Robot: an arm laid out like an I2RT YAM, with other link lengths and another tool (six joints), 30 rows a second.
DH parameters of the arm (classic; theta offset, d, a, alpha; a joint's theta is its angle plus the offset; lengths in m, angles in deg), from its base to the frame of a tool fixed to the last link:
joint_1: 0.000 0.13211 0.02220 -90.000
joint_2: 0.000 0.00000 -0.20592 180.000
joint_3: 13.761 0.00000 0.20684 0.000
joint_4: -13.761 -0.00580 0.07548 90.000
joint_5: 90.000 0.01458 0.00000 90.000
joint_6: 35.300 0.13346 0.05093 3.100
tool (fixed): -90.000 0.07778 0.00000 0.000
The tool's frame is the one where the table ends.
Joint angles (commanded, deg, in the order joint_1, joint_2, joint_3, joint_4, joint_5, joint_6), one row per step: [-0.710 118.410 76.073 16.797 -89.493 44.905]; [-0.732 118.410 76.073 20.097 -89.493 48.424]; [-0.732 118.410 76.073 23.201 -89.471 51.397]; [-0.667 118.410 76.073 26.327 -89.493 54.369]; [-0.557 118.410 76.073 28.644 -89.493 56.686]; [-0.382 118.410 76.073 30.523 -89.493 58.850]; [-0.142 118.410 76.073 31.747 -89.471 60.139]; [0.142 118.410 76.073 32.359 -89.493 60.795]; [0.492 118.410 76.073 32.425 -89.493 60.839]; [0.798 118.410 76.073 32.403 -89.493 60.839]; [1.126 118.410 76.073 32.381 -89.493 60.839]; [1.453 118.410 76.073 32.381 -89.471 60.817]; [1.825 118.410 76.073 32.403 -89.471 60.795]
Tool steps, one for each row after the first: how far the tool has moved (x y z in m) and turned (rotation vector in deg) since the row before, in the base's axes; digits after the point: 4 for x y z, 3 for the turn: [0.0025 -0.0001 0.0038 0.031 0.218 -0.035]; [0.0024 0.0000 0.0036 0.016 -0.131 -0.030]; [0.0018 0.0004 0.0038 0.030 -0.155 0.078]; [0.0010 0.0007 0.0029 0.020 0.000 0.105]; [0.0001 0.0011 0.0024 0.021 0.285 0.171]; [-0.0003 0.0015 0.0016 0.007 0.065 0.216]; [-0.0009 0.0018 0.0008 0.010 0.044 0.305]; [-0.0013 0.0022 0.0001 0.001 -0.022 0.350]; [-0.0012 0.0019 0.0000 0.000 0.022 0.306]; [-0.0013 0.0021 0.0000 0.000 0.022 0.328]; [-0.0012 0.0021 0.0000 -0.004 -0.022 0.305]; [-0.0014 0.0023 0.0000 0.001 -0.044 0.372]
